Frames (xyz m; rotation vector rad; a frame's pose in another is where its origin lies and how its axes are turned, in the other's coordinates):
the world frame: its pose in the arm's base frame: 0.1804 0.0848 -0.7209 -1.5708 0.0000 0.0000
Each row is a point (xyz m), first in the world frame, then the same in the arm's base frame.
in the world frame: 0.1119 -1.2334 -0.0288
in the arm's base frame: 0.2923 0.0560 0.5125
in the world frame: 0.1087 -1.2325 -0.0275
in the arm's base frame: 0.2891 0.0573 0.5116
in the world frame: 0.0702 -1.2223 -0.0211
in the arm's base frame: 0.2506 0.0637 0.5014
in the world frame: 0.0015 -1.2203 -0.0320
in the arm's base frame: 0.1819 0.0528 0.4994
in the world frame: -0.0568 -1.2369 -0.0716
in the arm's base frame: 0.1236 0.0132 0.5160
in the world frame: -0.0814 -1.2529 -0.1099
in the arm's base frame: 0.0990 -0.0251 0.5320
